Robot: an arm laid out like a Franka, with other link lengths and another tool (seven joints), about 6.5 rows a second.
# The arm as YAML. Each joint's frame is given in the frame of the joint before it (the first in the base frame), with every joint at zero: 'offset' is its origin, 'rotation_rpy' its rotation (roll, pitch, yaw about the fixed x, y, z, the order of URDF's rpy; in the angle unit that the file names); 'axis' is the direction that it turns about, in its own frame. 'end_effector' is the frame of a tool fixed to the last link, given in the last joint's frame.
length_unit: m
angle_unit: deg
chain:
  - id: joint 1
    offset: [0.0, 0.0, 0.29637]
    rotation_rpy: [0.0, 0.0, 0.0]
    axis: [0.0, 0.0, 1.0]
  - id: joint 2
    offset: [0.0, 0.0, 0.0]
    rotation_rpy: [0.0, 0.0, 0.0]
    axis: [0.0, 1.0, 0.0]
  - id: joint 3
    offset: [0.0, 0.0, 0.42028]
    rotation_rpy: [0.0, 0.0, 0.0]
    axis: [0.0, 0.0, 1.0]
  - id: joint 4
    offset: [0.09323, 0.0, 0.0]
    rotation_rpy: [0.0, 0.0, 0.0]
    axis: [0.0, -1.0, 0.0]
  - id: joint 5
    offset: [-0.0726, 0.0, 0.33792]
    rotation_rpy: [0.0, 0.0, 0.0]
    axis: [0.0, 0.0, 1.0]
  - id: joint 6
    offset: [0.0, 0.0, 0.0]
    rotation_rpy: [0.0, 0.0, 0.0]
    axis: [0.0, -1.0, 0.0]
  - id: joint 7
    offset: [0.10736, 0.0, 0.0]
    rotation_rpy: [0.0, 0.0, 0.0]
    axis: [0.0, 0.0, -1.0]
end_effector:
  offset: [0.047, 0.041, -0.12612]
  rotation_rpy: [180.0, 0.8, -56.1]
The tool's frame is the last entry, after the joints.
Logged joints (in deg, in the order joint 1, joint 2, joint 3, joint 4, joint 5, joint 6, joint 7), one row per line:
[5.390 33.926 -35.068 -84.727 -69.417 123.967 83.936]
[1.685 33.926 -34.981 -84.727 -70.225 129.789 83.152]
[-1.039 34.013 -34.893 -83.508 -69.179 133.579 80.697]
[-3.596 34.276 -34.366 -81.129 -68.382 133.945 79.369]
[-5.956 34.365 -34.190 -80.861 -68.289 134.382 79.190]
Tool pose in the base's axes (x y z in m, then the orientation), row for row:
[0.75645 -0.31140 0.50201 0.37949 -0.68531 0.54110 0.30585]
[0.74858 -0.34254 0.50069 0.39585 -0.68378 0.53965 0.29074]
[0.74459 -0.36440 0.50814 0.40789 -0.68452 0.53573 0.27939]
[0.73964 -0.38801 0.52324 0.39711 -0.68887 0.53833 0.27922]
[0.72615 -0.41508 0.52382 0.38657 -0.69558 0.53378 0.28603]
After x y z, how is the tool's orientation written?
As a quaternion, x y z w.
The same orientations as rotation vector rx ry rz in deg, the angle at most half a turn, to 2 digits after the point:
[57.55 -103.93 82.06]
[60.48 -104.48 82.46]
[62.68 -105.19 82.33]
[61.03 -105.87 82.73]
[59.21 -106.53 81.75]

